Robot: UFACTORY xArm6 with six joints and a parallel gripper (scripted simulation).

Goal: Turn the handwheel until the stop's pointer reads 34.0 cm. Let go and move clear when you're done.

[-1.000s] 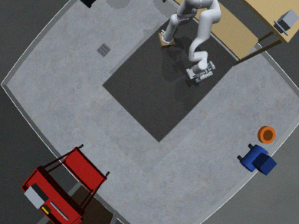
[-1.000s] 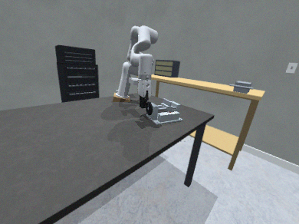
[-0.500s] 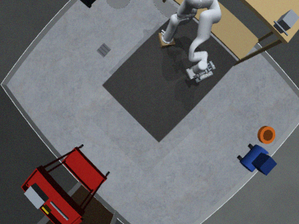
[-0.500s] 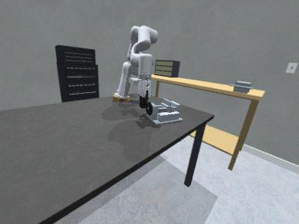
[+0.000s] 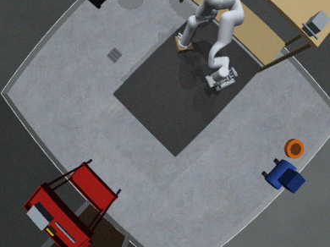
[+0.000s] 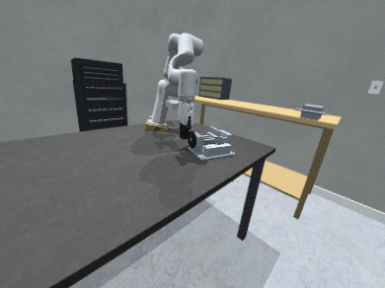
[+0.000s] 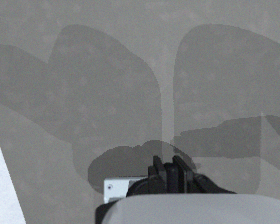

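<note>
Now: hand 10 mm to the right of the upright knob. Round my hand: handwheel 10 mm ahead, 20 mm to the left, 10 mm below; then sliding stop 80 mm ahead, 150 mm to the left, 10 mm below.
</note>
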